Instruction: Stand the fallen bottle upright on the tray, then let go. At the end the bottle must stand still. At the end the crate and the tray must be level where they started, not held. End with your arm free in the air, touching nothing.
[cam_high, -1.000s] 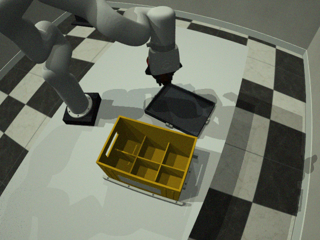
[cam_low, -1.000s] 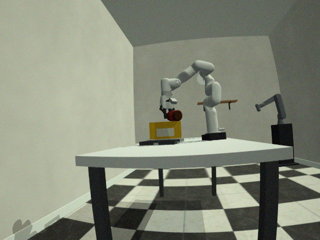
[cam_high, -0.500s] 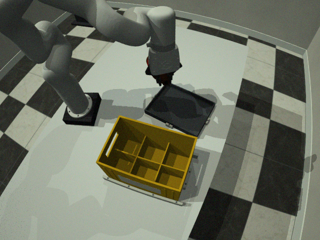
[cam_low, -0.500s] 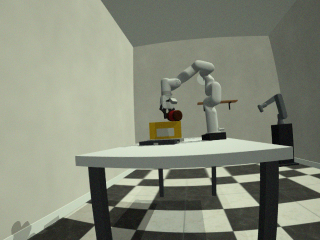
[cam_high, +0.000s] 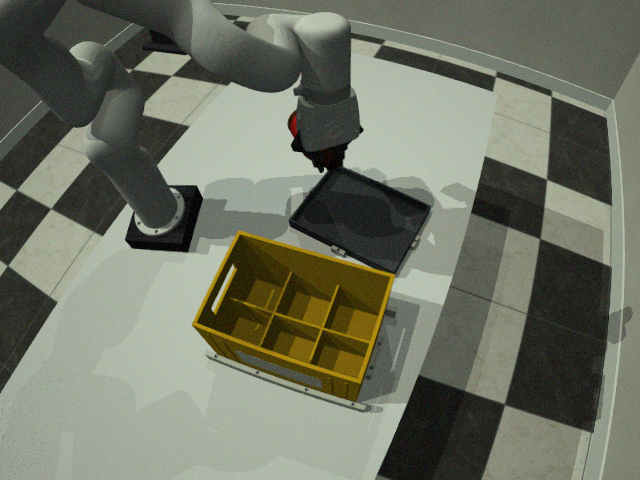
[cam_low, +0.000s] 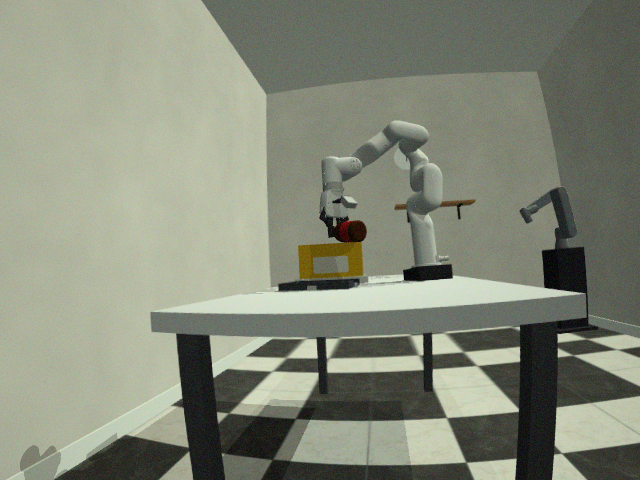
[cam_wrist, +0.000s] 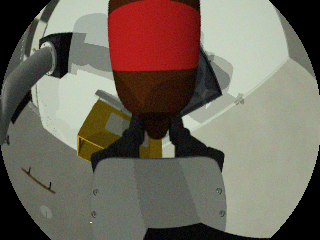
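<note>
My hand is 4 cm past the brown bottle, 4 cm to the right of it and 1 cm above it. From my hand the other things lie so: dark grey tray 6 cm ahead, 3 cm to the left, 19 cm below; yellow crate 6 cm ahead, 27 cm to the right, 12 cm below.
</note>
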